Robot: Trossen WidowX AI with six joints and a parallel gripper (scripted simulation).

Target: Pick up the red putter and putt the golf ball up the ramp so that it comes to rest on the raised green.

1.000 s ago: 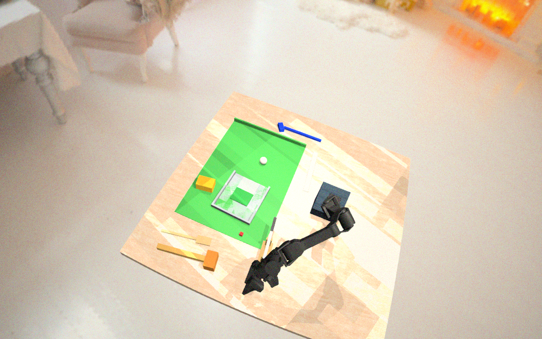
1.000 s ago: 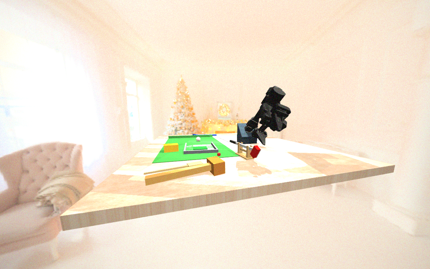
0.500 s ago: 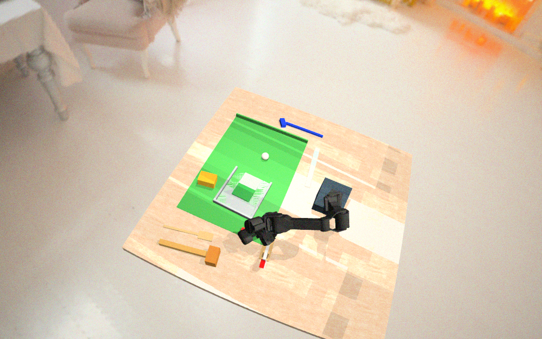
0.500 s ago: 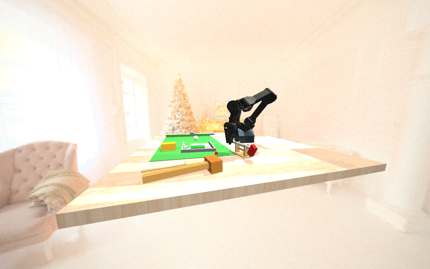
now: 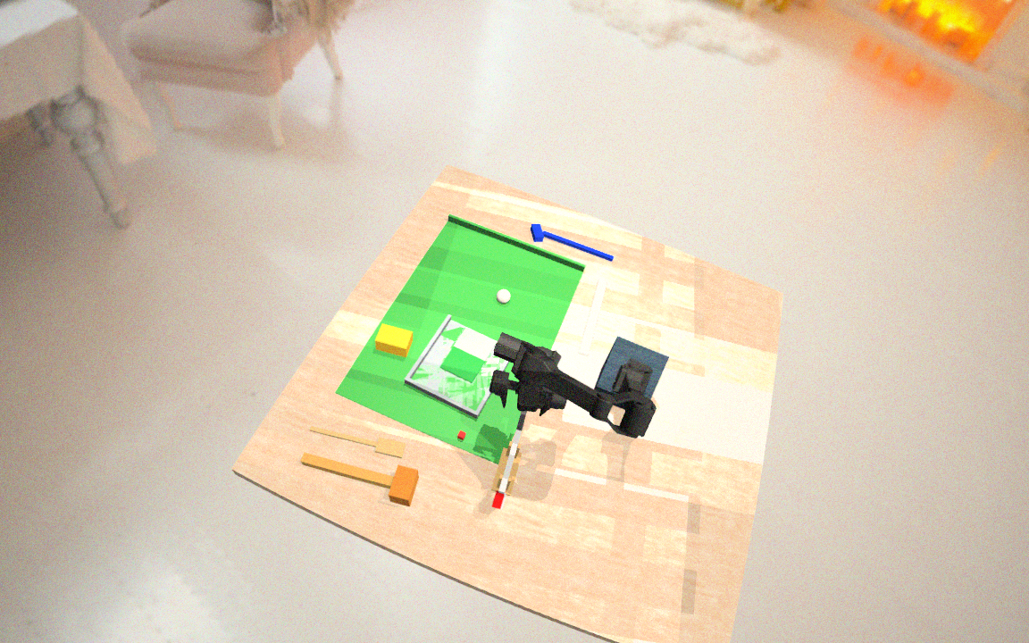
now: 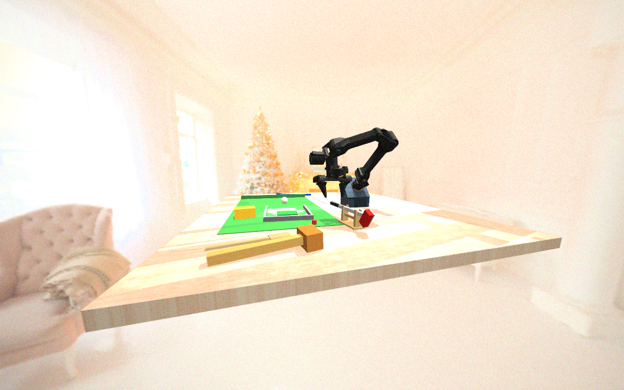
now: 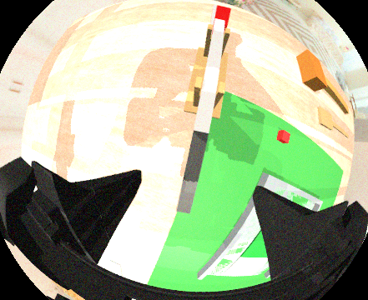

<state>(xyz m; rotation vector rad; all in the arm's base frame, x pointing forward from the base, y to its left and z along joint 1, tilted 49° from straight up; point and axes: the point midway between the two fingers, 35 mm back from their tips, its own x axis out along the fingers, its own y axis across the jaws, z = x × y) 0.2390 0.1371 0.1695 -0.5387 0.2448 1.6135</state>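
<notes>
My gripper tip is now 11 cm to the right of the red putter, 4 cm above it and 3 cm past it. Also, from my gripper tip: wooden stand (13 cm to the left, 6 cm below, 2 cm behind); then green mat (25 cm to the right, 24 cm ahead, 10 cm below); then small red cube (12 cm ahead, 9 cm to the left, 9 cm below).
</notes>
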